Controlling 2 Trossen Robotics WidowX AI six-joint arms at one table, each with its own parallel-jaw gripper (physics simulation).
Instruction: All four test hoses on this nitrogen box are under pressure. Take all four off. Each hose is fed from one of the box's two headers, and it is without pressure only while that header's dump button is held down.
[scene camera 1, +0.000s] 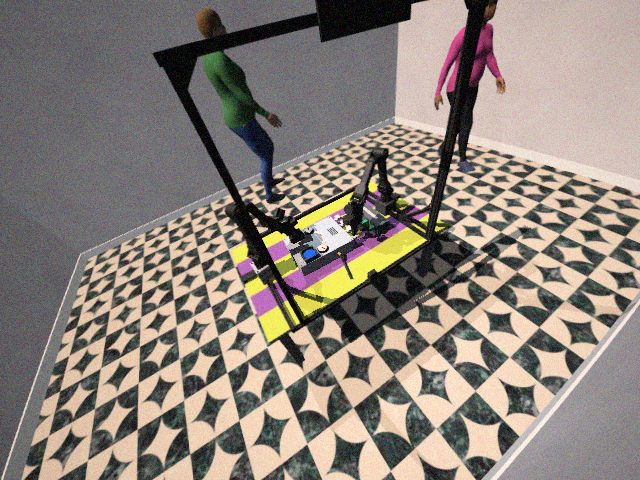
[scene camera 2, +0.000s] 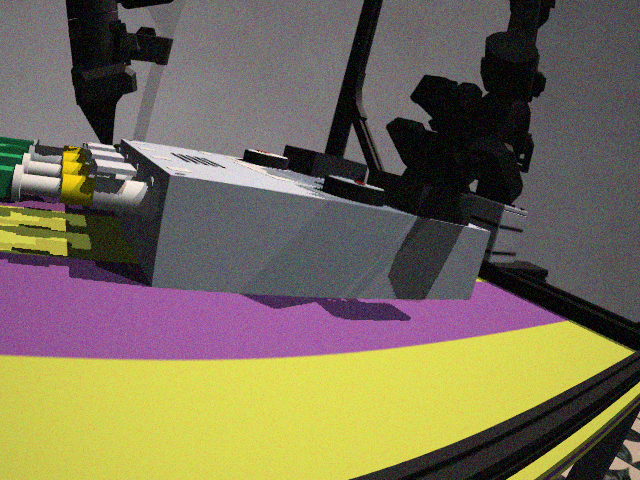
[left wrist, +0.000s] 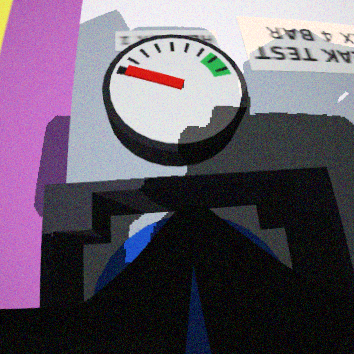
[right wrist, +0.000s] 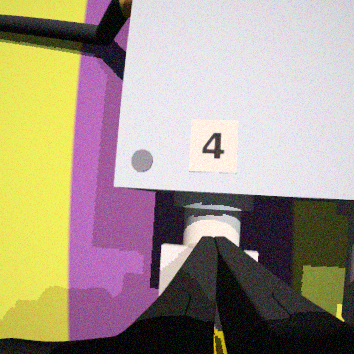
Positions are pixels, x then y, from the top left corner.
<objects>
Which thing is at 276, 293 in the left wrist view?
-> The left gripper.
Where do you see a blue dump button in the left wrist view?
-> At 130, 248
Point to a test hose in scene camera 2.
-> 76, 190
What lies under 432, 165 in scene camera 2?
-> The left gripper.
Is the left gripper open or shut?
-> Shut.
</objects>
